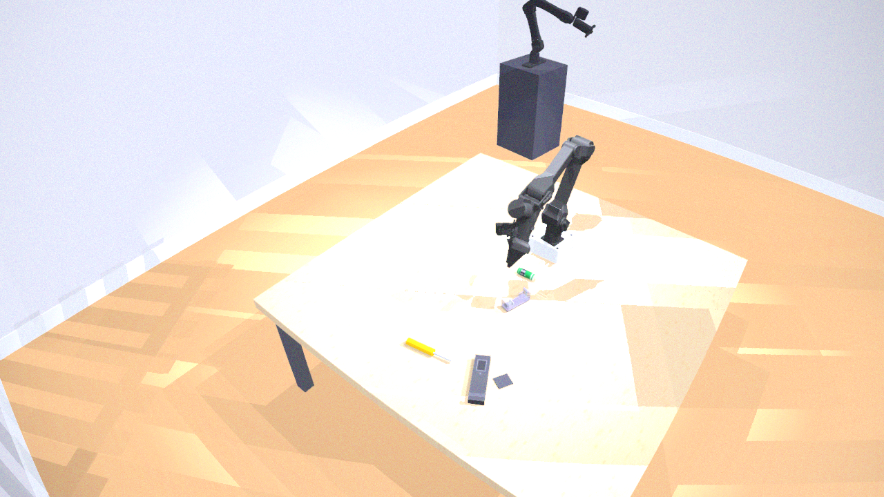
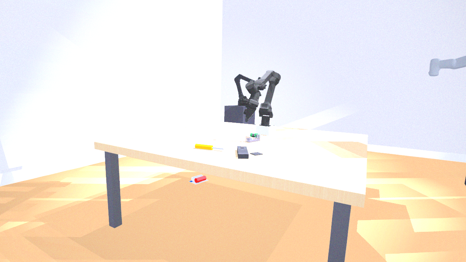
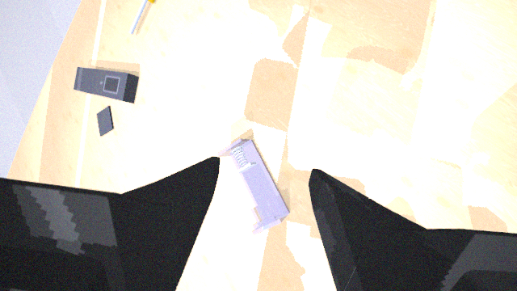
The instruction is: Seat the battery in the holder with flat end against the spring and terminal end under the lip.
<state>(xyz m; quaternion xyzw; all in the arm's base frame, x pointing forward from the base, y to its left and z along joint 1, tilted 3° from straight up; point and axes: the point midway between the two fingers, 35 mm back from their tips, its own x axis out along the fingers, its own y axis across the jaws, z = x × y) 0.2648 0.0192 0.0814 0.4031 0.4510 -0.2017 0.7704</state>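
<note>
My gripper tip is now 110 mm past the battery and 110 mm above it. Also, from my gripper tip: yellow-handled screwdriver 350 mm ahead, 110 mm below, 20 mm to the left; then dark square 280 mm ahead, 240 mm to the left, 120 mm below; then dark remote-like block 330 mm ahead, 190 mm to the left, 100 mm below.
</note>
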